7 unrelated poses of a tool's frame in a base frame.
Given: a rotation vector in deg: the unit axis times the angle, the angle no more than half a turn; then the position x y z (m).
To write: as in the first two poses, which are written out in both.
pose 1, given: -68.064, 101.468, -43.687, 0.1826, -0.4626, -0.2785
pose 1, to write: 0.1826, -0.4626, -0.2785, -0.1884, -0.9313, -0.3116, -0.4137, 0.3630, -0.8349
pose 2, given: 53.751, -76.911, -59.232, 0.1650, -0.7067, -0.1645
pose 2, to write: 0.1650, -0.7067, -0.1645, -0.0392, -0.9543, 0.2962, 0.0426, 0.2945, 0.9547
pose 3, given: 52.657, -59.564, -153.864, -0.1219, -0.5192, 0.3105
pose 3, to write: -0.1219, -0.5192, 0.3105, -0.8087, -0.3137, -0.4975, -0.1031, -0.7572, 0.6450
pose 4, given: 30.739, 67.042, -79.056, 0.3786, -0.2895, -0.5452
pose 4, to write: 0.3786, -0.2895, -0.5452, -0.2050, -0.4638, -0.8619, 0.9261, 0.1931, -0.3242
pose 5, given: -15.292, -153.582, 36.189, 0.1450, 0.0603, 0.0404
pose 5, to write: 0.1450, 0.0603, 0.0404, -0.9126, 0.2640, 0.3121, 0.0969, 0.8814, -0.4623
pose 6, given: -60.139, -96.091, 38.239, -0.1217, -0.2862, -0.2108
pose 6, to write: -0.1217, -0.2862, -0.2108, -0.1168, 0.8812, 0.4580, 0.3256, 0.4697, -0.8206
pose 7, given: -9.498, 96.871, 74.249, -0.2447, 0.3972, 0.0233
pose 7, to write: -0.2447, 0.3972, 0.0233, -0.5269, 0.4177, -0.7402, -0.6063, 0.4257, 0.6717
